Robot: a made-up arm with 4 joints. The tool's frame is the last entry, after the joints.
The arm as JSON. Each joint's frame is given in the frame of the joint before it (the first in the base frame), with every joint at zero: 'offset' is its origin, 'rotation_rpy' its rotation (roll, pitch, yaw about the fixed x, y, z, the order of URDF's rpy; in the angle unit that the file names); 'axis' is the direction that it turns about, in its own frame. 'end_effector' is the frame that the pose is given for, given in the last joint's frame.
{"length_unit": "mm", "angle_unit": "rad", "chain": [
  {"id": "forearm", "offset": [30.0, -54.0, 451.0], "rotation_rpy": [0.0, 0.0, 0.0], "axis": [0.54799, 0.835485, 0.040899]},
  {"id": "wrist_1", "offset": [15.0, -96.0, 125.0], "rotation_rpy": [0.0, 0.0, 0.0], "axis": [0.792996, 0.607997, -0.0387]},
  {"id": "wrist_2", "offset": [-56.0, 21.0, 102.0], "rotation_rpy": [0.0, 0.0, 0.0], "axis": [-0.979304, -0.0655, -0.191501]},
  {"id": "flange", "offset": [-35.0, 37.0, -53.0], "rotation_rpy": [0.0, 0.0, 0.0], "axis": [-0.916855, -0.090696, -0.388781]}
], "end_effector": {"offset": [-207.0, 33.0, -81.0], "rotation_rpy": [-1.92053, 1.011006, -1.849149]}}
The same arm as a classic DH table. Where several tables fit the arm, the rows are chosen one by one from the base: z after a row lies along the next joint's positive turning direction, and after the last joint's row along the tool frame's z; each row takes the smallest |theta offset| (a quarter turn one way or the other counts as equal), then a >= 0, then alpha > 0; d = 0 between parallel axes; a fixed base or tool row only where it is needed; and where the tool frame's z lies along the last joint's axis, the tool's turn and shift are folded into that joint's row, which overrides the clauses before.
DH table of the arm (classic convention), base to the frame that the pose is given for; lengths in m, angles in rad. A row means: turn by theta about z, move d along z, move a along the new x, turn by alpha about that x. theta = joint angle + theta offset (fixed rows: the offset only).
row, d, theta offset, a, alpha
base (fixed), 0.4522, -0.5805, 0.0547, -1.5299
forearm, -0.1909, -1.3406, 0.1393, -0.3454
wrist_1, 0.0778, -0.6196, 0.1124, 2.5132
wrist_2, -0.1309, 1.3704, 0.0453, -0.2088
flange, 0.3930, -0.0138, 0.0521, -2.5544
tool (fixed), -0.0207, -1.9743, 0.0000, 0.0000

